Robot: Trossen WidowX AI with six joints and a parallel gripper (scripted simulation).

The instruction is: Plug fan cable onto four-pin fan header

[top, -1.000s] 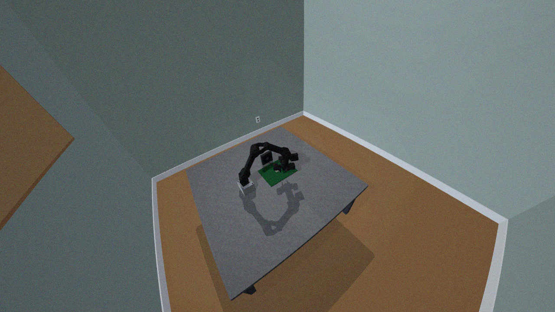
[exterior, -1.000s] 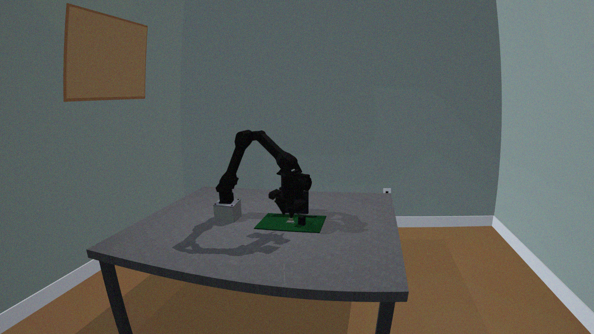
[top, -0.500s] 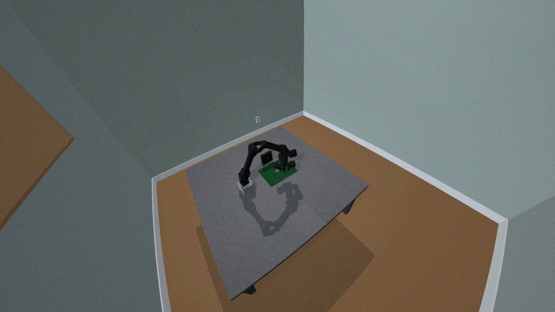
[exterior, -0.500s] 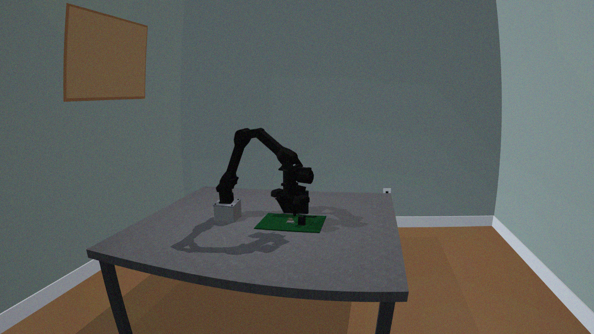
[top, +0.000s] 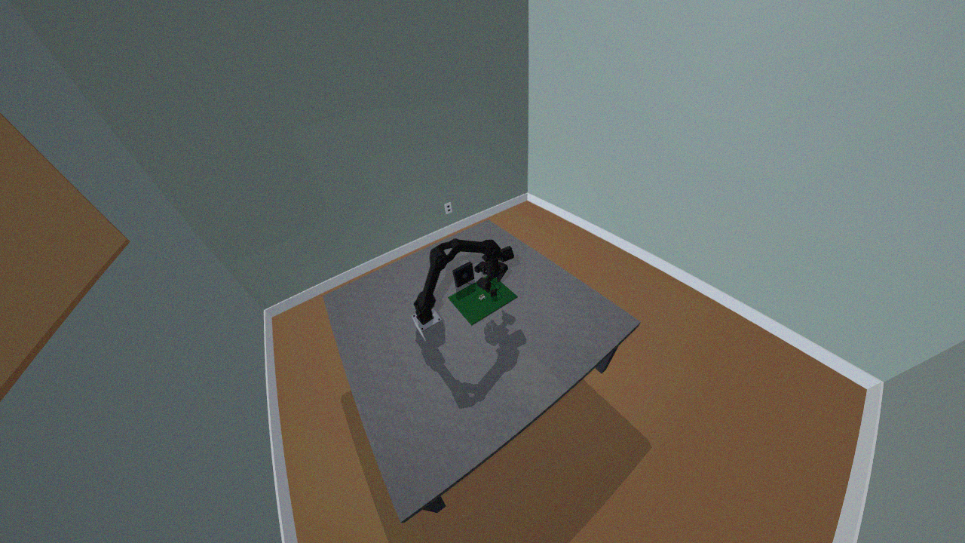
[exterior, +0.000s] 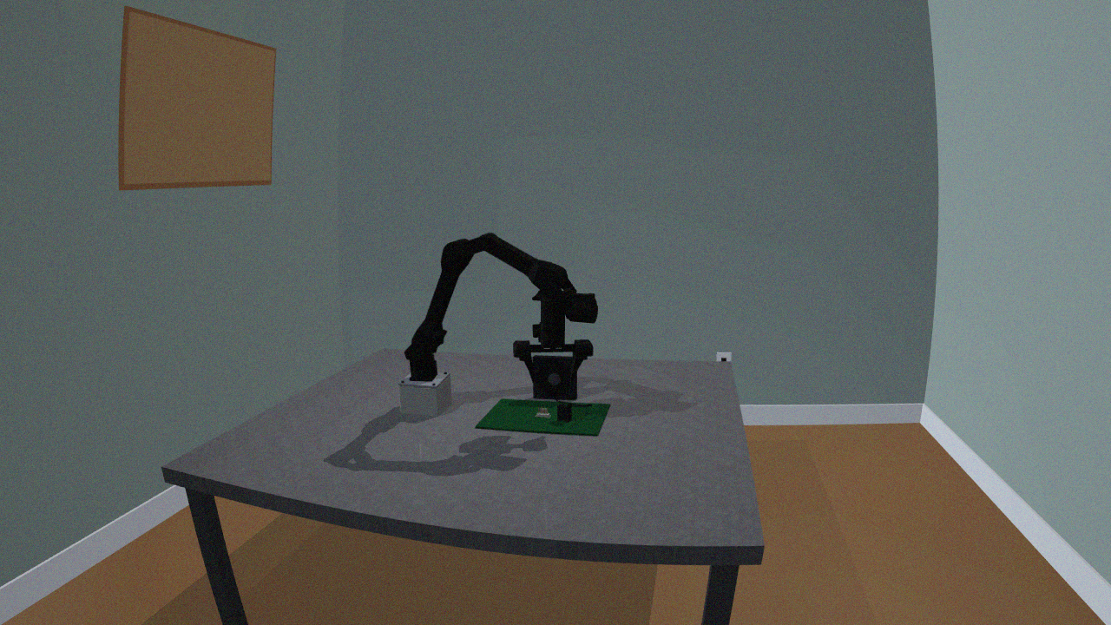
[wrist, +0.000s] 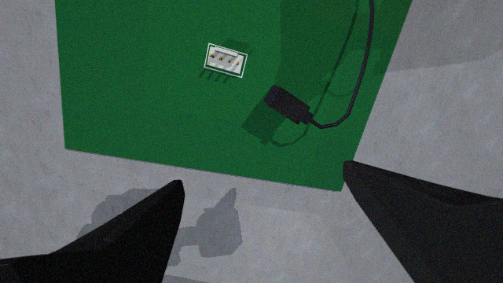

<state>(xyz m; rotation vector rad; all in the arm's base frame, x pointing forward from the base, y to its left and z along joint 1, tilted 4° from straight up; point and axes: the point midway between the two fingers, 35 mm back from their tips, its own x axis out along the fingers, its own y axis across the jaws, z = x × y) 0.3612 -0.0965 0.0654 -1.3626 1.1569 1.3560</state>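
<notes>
Now: the black plug 9 cm below my gripper tip, 3 cm to the left of it and 3 cm ahead of it. Also, from my gripper tip: green board (13 cm below, 7 cm to the left, 3 cm behind); then white four-pin fan header (11 cm below, 6 cm to the left, 3 cm behind); then fan (23 cm to the left, 5 cm below, 2 cm behind).
</notes>
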